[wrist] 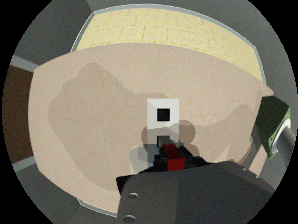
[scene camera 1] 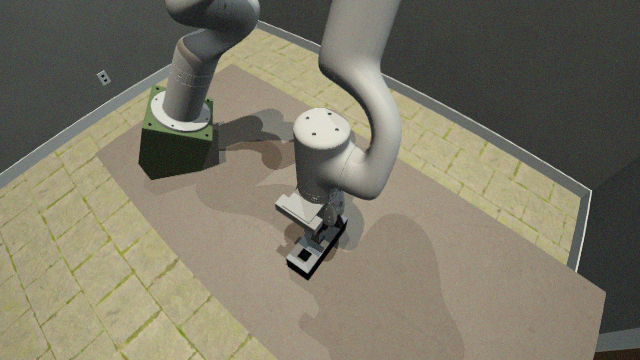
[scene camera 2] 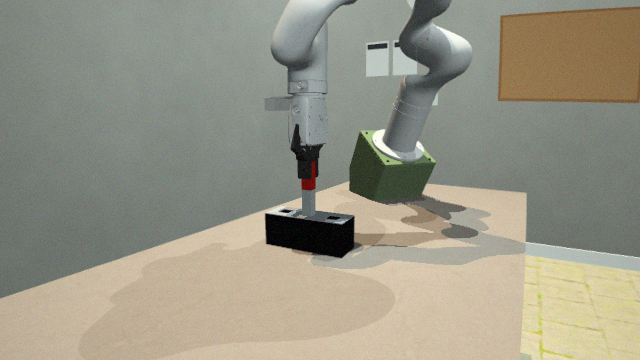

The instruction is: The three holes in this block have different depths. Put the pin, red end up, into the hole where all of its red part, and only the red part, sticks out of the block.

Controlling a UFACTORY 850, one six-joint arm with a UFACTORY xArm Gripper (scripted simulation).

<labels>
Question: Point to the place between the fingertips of the gripper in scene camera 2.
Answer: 308, 177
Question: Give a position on a black block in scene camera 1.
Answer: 306, 249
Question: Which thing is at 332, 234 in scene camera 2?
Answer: A black block.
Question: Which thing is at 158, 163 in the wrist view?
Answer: The gripper.
</labels>
